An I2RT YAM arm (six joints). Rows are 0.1 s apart.
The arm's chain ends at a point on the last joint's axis. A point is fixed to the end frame.
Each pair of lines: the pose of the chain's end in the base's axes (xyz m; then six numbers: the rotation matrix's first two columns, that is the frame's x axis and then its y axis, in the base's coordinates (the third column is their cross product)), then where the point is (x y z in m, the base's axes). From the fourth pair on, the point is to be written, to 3 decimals.
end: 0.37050 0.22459 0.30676 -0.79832 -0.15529 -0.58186 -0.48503 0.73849 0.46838
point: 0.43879 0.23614 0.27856
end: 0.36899 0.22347 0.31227 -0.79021 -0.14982 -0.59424 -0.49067 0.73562 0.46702
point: 0.43768 0.23513 0.28513
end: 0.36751 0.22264 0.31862 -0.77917 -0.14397 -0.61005 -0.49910 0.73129 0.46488
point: 0.43669 0.23454 0.29286
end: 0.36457 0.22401 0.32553 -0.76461 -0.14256 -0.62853 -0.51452 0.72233 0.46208
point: 0.434 0.237 0.301
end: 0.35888 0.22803 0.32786 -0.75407 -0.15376 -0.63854 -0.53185 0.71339 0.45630
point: 0.429 0.242 0.305
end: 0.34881 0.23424 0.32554 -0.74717 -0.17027 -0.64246 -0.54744 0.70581 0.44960
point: 0.418 0.249 0.303
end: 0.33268 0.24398 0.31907 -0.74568 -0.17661 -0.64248 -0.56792 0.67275 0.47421
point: 0.402 0.262 0.296
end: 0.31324 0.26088 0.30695 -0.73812 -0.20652 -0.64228 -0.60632 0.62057 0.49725
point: 0.381 0.284 0.284
